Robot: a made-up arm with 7 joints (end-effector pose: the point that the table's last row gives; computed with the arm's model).
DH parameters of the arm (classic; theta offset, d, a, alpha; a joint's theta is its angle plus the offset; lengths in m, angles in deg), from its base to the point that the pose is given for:
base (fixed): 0 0 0 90
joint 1: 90 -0.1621 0 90
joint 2: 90 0 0 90
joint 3: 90 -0.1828 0 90
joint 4: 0 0 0 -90
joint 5: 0 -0.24 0 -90
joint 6: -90 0 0 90
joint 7: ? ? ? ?
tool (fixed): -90 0 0 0
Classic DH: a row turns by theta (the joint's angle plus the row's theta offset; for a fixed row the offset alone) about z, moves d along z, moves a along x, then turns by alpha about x.
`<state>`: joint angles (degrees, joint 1 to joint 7).
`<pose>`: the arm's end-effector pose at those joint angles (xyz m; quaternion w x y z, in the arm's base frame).
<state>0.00 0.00 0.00 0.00 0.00 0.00 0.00</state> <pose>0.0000 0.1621 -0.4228 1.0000 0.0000 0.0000 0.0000</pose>
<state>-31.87 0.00 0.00 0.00 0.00 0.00 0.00</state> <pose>-0.2232 0.1621 -0.3591 0.9616 0.0000 0.2745 0.0000</pose>
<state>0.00 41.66 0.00 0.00 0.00 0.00 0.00</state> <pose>0.0000 0.4431 -0.3159 0.9346 0.3556 0.0000 0.0000</pose>
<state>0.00 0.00 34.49 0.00 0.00 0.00 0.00</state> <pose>0.0000 0.1621 -0.4228 0.9550 0.0000 0.0000 0.2965</pose>
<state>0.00 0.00 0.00 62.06 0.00 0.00 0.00</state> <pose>0.2120 0.1621 -0.2953 0.8569 0.0000 -0.5155 0.0000</pose>
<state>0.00 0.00 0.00 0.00 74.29 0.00 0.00</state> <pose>0.0000 0.1621 -0.4228 0.7971 0.0000 0.0000 0.6038</pose>
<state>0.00 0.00 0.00 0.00 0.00 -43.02 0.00</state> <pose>0.0000 0.1621 -0.4228 0.9304 0.0000 -0.3667 0.0000</pose>
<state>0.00 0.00 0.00 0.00 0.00 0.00 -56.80</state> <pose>0.0000 0.1621 -0.4228 0.8796 0.4756 0.0000 0.0000</pose>
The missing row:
joint 7: 90 0 0 90
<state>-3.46 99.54 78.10 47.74 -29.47 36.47 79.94</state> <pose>0.0503 0.4727 0.2258 0.8344 0.3378 -0.4346 0.0256</pose>
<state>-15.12 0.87 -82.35 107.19 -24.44 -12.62 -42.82</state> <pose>-0.0006 -0.0634 -0.1193 0.5257 -0.3214 -0.7817 -0.0962</pose>
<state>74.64 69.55 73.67 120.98 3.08 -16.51 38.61</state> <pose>-0.1431 0.2866 0.0993 0.2830 -0.7649 0.5784 0.0192</pose>
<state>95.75 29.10 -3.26 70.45 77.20 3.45 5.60</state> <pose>0.2123 0.2788 0.2483 0.0862 -0.4100 -0.9070 0.0425</pose>
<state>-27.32 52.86 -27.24 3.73 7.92 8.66 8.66</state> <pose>-0.1073 0.4944 -0.2380 0.8565 0.3338 0.3350 -0.2068</pose>
